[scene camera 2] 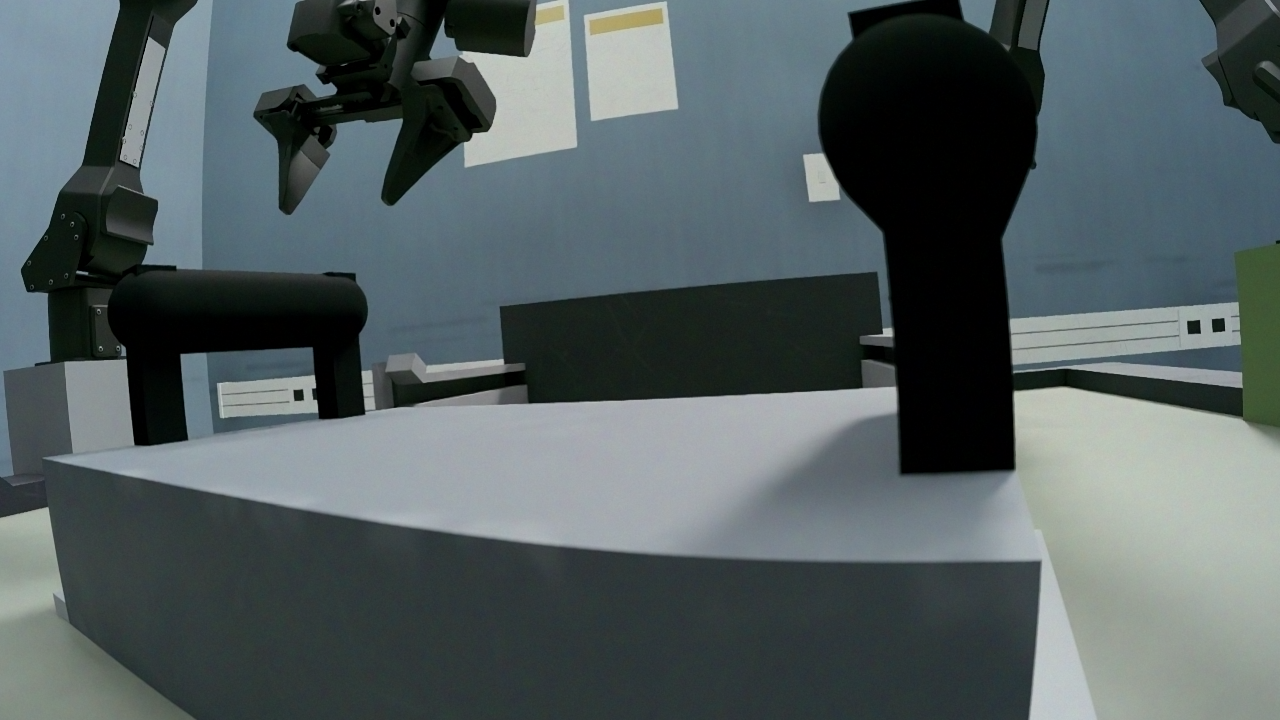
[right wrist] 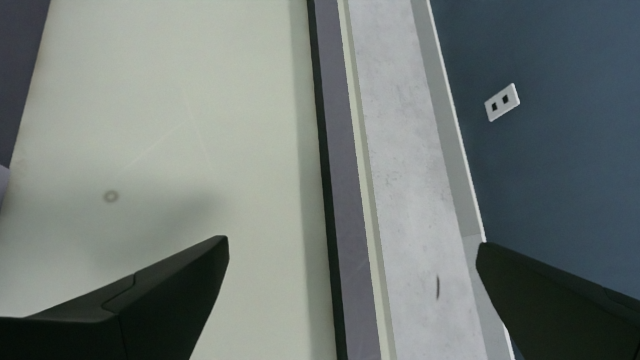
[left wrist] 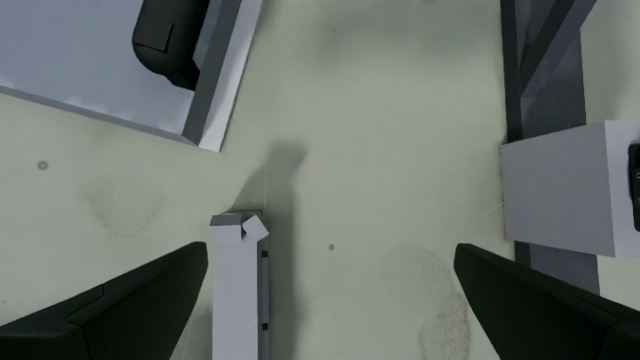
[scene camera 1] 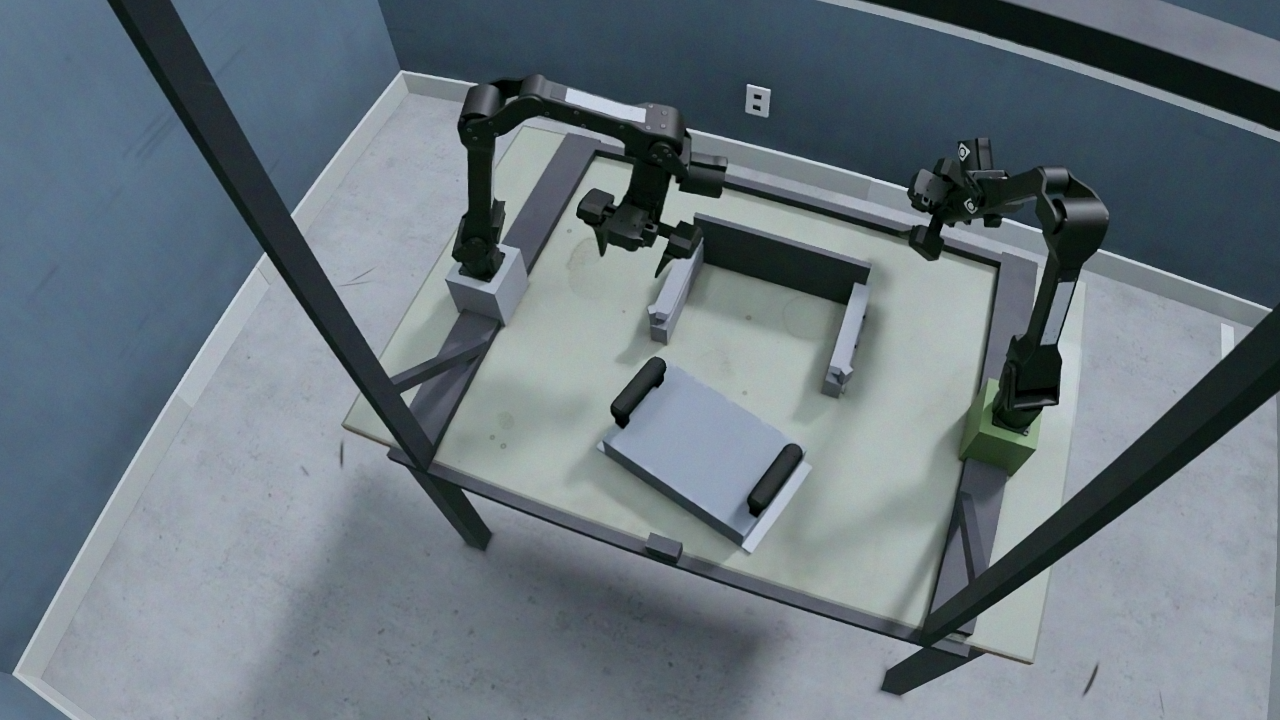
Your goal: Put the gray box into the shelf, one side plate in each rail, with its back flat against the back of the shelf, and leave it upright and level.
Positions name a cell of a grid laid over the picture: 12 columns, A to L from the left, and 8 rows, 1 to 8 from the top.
Scene:
my left gripper: scene camera 2 D3; left wrist G6; scene camera 1 F3; not seen in the right wrist view (out of frame)
gray box: scene camera 2 H7; left wrist D2; scene camera 1 G6; not seen in the right wrist view (out of frame)

